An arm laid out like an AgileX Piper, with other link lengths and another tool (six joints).
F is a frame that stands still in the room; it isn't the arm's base.
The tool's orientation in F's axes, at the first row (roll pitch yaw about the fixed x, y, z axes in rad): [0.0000 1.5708 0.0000]
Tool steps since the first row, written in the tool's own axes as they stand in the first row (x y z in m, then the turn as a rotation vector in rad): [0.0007 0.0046 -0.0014 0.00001 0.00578 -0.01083]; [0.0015 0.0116 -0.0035 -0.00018 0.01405 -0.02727]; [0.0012 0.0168 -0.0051 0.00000 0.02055 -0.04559]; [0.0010 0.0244 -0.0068 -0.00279 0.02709 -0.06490]
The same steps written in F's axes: [-0.0014 0.0046 -0.0007 -0.01083 0.00578 -0.00001]; [-0.0035 0.0116 -0.0015 -0.02727 0.01405 0.00018]; [-0.0051 0.0168 -0.0012 -0.04559 0.02055 0.00000]; [-0.0068 0.0244 -0.0010 -0.06490 0.02709 0.00279]
